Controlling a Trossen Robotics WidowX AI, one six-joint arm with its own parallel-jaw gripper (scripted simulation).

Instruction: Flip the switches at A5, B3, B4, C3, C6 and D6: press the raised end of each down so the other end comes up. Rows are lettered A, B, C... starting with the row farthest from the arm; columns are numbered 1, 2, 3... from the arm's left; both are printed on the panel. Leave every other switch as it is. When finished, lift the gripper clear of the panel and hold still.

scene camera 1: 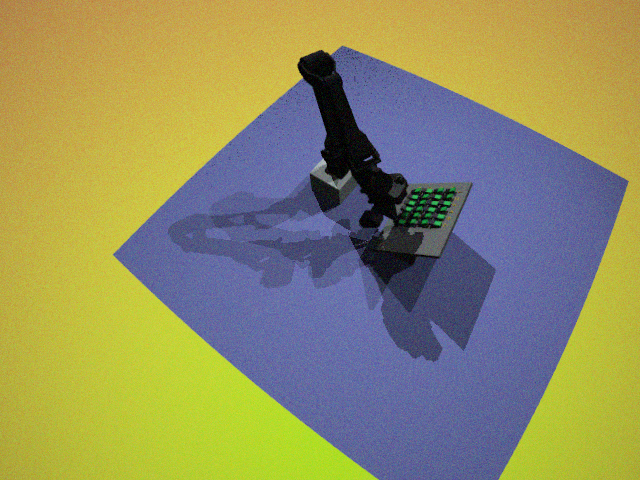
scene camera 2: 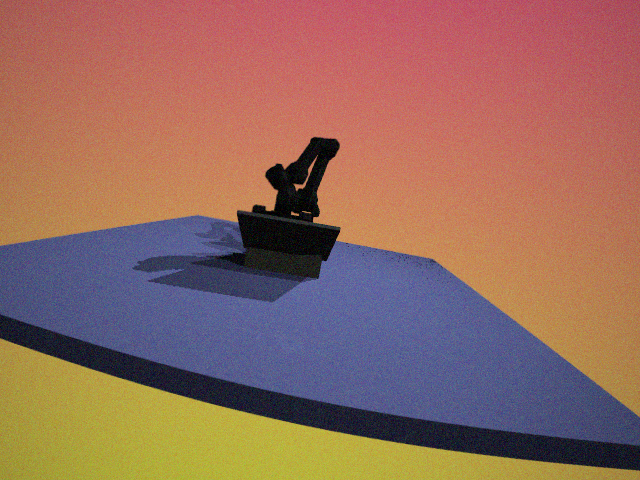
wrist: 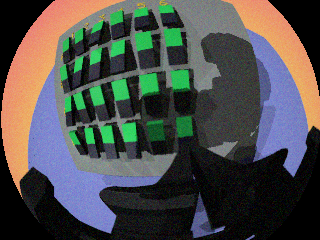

Path:
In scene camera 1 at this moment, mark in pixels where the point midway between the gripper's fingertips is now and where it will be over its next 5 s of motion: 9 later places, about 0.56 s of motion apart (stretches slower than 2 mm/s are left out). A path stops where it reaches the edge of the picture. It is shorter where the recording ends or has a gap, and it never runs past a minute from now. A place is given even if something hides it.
My gripper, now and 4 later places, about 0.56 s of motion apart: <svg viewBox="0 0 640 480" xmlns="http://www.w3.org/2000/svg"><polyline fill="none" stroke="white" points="396,219 396,219 396,220 395,218 391,204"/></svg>

